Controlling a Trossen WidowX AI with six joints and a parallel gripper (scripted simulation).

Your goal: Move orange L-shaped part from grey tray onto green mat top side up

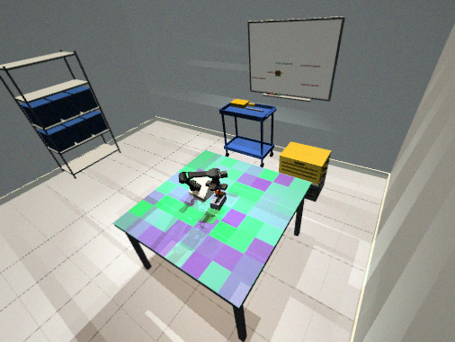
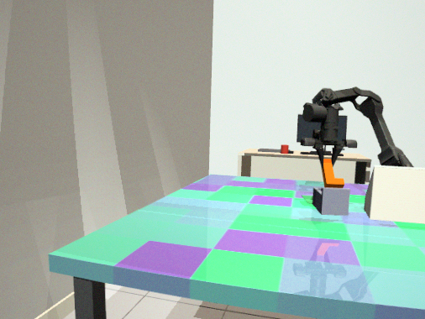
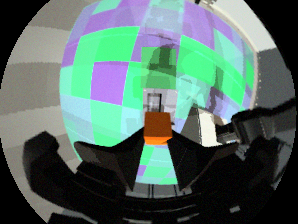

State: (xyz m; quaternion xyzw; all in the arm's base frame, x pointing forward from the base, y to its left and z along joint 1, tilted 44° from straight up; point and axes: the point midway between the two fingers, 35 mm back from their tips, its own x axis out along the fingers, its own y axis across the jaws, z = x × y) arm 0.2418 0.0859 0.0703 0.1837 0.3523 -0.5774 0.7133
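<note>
Now: the green mat 30 mm ahead of my gripper tip, 140 mm to the right of it and 160 mm below it. From my gripper tip the other things lie so: orange L-shaped part (20 mm behind, 30 mm to the left, 30 mm below).
</note>
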